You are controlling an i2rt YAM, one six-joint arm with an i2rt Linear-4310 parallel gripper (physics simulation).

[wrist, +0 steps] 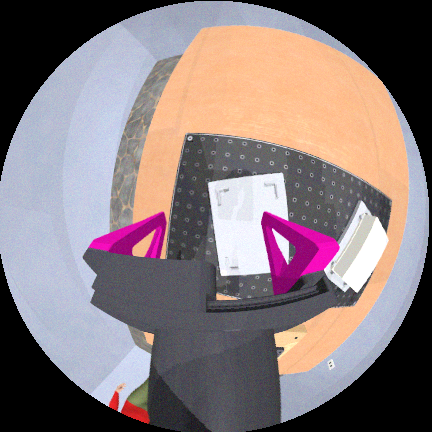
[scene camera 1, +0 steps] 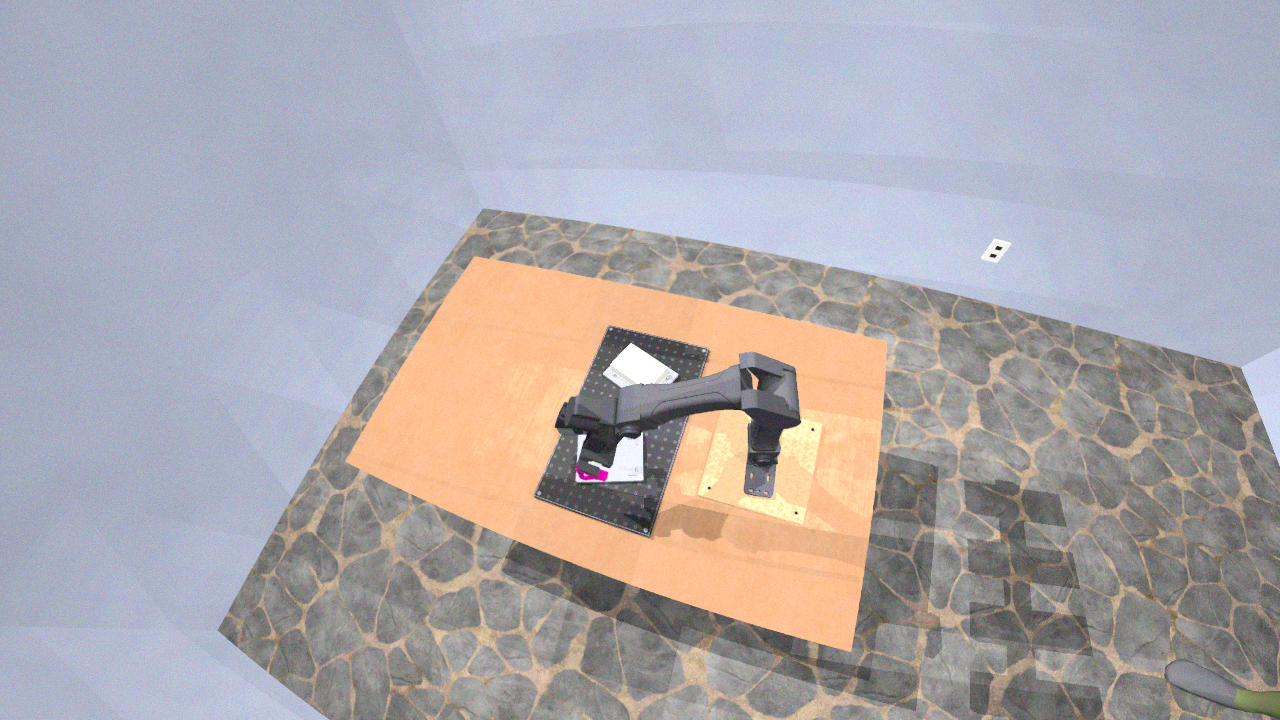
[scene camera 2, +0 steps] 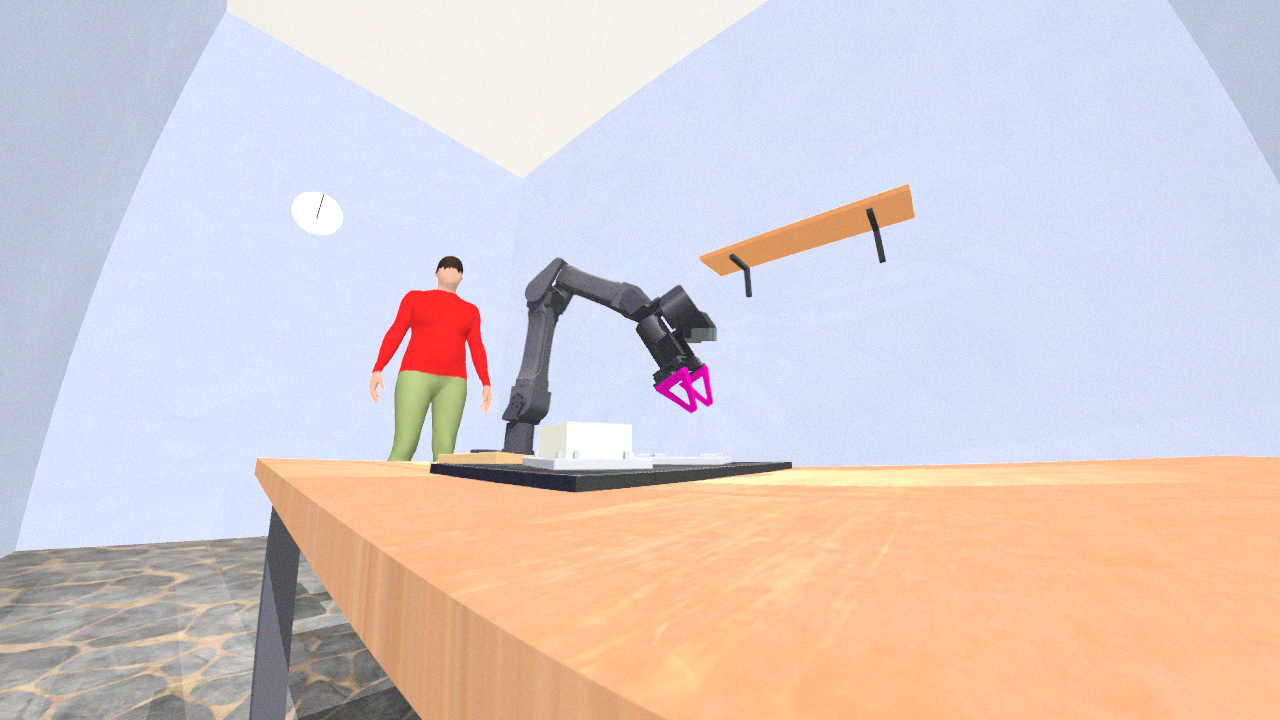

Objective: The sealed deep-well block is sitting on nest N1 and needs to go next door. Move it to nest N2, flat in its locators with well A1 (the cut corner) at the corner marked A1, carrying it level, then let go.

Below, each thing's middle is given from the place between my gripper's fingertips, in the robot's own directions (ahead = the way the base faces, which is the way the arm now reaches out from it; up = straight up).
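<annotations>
The white block (scene camera 2: 593,440) is 70 mm below my hand, 50 mm behind it and 280 mm to the right of it. As for the white nest plate (scene camera 1: 628,464), it is 90 mm below my hand, 30 mm behind it and 40 mm to the right of it.
</annotations>
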